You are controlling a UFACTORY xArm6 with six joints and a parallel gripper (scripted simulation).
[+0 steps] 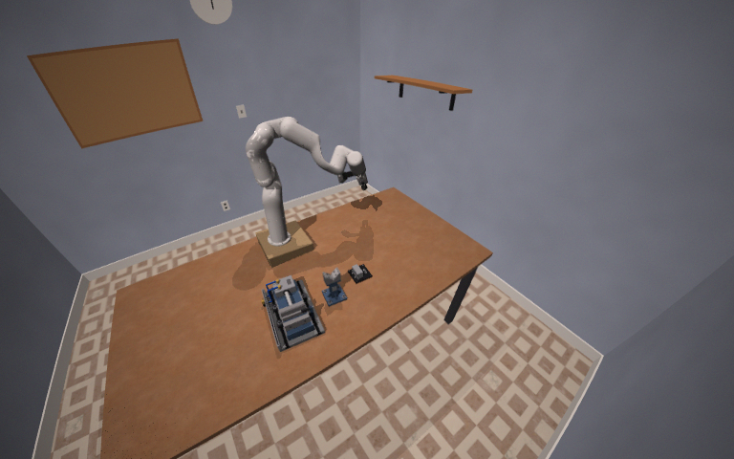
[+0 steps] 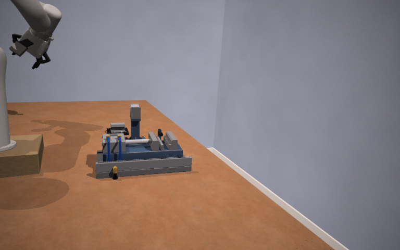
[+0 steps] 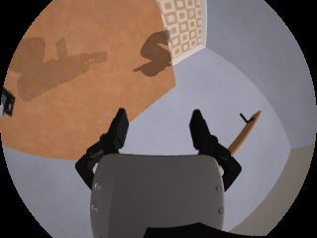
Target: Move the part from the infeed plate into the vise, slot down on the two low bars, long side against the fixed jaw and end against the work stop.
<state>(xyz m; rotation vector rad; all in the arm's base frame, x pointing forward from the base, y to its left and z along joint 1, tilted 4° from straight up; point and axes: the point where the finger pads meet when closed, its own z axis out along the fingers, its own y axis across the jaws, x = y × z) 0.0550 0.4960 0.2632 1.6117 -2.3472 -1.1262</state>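
Right now the part is 350 mm ahead of my hand, 270 mm to the right of it and 260 mm below it. The rest, counted from my hand: black infeed plate 350 mm ahead, 250 mm to the right, 280 mm below; air cylinder 290 mm ahead, 610 mm to the right, 210 mm below; post 400 mm ahead, 420 mm to the right, 230 mm below.
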